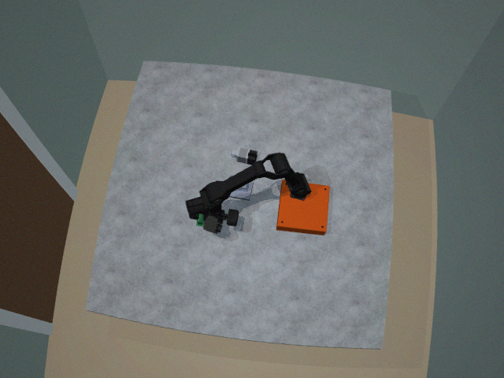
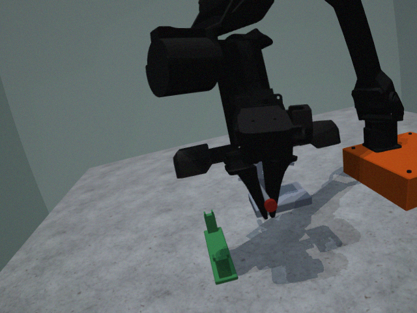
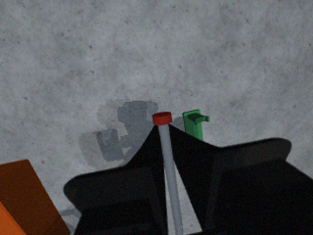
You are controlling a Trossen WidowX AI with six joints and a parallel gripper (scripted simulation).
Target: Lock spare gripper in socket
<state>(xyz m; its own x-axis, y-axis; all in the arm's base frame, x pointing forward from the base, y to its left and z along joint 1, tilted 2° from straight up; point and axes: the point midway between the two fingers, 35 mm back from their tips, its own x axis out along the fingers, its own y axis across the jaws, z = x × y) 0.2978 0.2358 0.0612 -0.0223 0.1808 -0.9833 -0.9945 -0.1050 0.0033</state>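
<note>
The green cradle lies 80 mm ahead of my gripper tip, 70 mm to the right of it and 70 mm below it. The rest, counted from my gripper tip: spare gripper 350 mm to the right, 70 mm below, 30 mm behind; then grey mount 200 mm to the right, 40 mm below, 40 mm behind.
</note>
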